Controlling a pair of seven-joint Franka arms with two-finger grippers.
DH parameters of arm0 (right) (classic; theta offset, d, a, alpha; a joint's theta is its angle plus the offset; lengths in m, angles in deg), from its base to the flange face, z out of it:
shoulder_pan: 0 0.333 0 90
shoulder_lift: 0 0 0 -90
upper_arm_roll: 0 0.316 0.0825 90
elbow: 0 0 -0.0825 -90
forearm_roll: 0 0.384 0 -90
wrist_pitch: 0 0 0.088 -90
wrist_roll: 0 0.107 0 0
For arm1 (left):
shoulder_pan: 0 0.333 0 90
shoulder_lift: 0 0 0 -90
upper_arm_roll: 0 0.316 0.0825 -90
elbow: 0 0 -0.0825 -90
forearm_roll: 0 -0.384 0 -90
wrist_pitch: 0 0 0.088 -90
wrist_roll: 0 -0.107 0 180
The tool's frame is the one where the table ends.
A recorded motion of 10 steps. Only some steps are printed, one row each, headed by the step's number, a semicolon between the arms.
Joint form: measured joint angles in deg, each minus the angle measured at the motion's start. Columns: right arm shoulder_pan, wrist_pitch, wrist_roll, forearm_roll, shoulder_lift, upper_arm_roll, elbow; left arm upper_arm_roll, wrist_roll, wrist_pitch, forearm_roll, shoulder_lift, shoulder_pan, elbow.
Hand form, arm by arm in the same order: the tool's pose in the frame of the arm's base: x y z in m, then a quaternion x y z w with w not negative. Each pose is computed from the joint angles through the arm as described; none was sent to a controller.
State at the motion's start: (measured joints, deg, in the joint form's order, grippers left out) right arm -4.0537 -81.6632 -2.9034 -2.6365 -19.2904 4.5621 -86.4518; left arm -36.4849 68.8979 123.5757 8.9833 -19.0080 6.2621 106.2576
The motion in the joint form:
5: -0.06 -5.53 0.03 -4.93 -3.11 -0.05 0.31; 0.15 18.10 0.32 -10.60 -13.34 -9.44 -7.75
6: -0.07 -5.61 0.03 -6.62 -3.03 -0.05 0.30; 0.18 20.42 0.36 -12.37 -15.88 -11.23 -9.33
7: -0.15 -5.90 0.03 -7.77 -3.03 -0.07 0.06; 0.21 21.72 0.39 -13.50 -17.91 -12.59 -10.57
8: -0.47 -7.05 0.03 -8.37 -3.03 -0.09 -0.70; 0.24 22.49 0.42 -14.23 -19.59 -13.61 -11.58
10: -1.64 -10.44 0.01 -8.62 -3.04 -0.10 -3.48; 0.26 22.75 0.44 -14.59 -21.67 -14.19 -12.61
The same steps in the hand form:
5: 0.6302 -0.0166 0.4193 0.98090 0.03687 -0.18532 0.04612; 0.5391 -0.3850 0.3122 0.89324 0.42394 -0.13667 0.06101
6: 0.6304 -0.0199 0.4205 0.98025 0.03877 -0.18418 0.06077; 0.5349 -0.4016 0.2984 0.89278 0.42517 -0.13928 0.05275
7: 0.6304 -0.0231 0.4192 0.97961 0.03967 -0.18388 0.07055; 0.5312 -0.4141 0.2868 0.89325 0.42366 -0.14274 0.04725
8: 0.6306 -0.0275 0.4144 0.97988 0.03903 -0.18078 0.07508; 0.5284 -0.4235 0.2769 0.89370 0.42178 -0.14667 0.04342
10: 0.6286 -0.0393 0.3959 0.98089 0.03458 -0.17636 0.07458; 0.5280 -0.4290 0.2629 0.89270 0.42110 -0.15551 0.03968

